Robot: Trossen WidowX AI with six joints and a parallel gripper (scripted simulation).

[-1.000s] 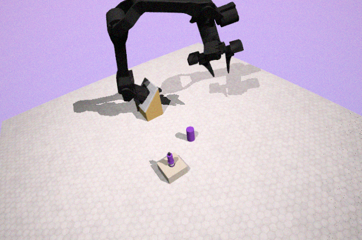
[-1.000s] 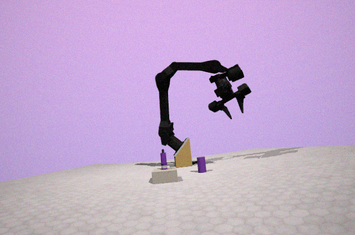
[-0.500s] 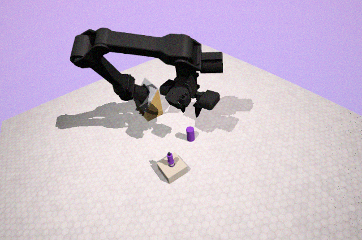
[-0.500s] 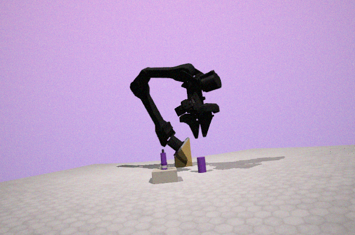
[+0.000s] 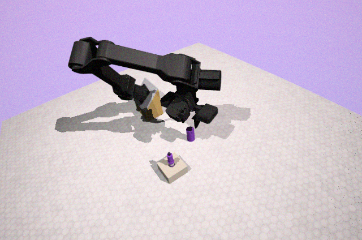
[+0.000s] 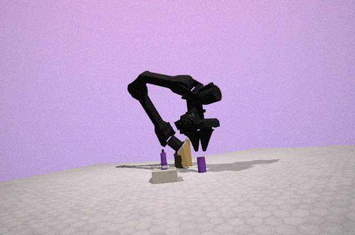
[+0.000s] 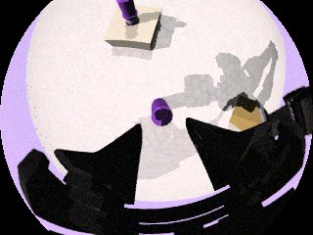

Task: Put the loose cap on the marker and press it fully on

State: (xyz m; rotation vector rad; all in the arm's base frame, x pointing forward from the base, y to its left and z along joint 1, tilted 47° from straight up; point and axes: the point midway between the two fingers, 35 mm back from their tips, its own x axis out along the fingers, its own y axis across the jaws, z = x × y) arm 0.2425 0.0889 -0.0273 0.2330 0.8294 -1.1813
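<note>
Right now the marker cap is 50 mm below my gripper tip. The rest, counted from my gripper tip: holder block: 120 mm to the right, 90 mm ahead, 60 mm below.
</note>
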